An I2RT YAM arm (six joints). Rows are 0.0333 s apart.
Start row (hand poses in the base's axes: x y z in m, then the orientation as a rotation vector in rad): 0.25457 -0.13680 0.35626 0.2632 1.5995 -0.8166
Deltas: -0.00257 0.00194 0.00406 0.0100 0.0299 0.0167; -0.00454 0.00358 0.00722 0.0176 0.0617 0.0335; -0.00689 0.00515 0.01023 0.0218 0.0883 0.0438; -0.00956 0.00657 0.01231 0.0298 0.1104 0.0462; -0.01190 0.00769 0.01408 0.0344 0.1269 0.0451; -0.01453 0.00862 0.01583 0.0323 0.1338 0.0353; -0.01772 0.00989 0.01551 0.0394 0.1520 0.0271; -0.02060 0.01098 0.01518 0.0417 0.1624 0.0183; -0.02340 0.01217 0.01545 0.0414 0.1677 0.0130; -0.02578 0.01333 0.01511 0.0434 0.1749 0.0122
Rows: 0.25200 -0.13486 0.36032 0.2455 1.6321 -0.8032; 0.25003 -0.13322 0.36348 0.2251 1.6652 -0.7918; 0.24768 -0.13165 0.36649 0.2094 1.6919 -0.7867; 0.24501 -0.13023 0.36857 0.2046 1.7160 -0.7836; 0.24267 -0.12911 0.37034 0.2024 1.7335 -0.7845; 0.24004 -0.12818 0.37209 0.2063 1.7390 -0.7955; 0.23685 -0.12691 0.37177 0.2111 1.7592 -0.8004; 0.23397 -0.12582 0.37144 0.2160 1.7700 -0.8078; 0.23117 -0.12463 0.37171 0.2182 1.7748 -0.8134; 0.22879 -0.12347 0.37137 0.2174 1.7824 -0.8141
